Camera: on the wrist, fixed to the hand. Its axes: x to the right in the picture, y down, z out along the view.
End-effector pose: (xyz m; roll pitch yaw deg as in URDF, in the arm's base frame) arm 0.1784 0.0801 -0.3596 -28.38 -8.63 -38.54
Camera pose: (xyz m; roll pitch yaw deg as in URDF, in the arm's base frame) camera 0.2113 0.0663 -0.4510 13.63 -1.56 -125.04
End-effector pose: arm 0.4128 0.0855 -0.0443 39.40 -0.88 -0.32
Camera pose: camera 0.4339 0.1774 -0.0711 15.78 66.33 -79.04
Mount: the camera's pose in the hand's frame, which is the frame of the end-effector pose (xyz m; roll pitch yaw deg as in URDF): 0.0202 0.0539 -0.0794 6.99 27.30 -85.84
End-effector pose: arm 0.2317 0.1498 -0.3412 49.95 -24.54 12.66
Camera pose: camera 0.2327 0.2479 -0.3418 72.12 59.19 -12.67
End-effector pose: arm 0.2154 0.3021 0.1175 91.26 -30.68 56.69
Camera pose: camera 0.1440 0.3358 0.1757 131.53 46.09 100.27
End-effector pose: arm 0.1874 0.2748 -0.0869 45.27 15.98 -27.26
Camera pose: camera 0.2436 0.3520 -0.1094 -31.84 68.97 -151.17
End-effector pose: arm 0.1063 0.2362 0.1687 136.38 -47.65 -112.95
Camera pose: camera 0.1428 0.2819 0.2474 135.86 8.08 -37.57
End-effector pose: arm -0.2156 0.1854 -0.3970 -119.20 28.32 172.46
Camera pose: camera -0.2168 0.2820 -0.4139 -87.97 -57.94 175.92
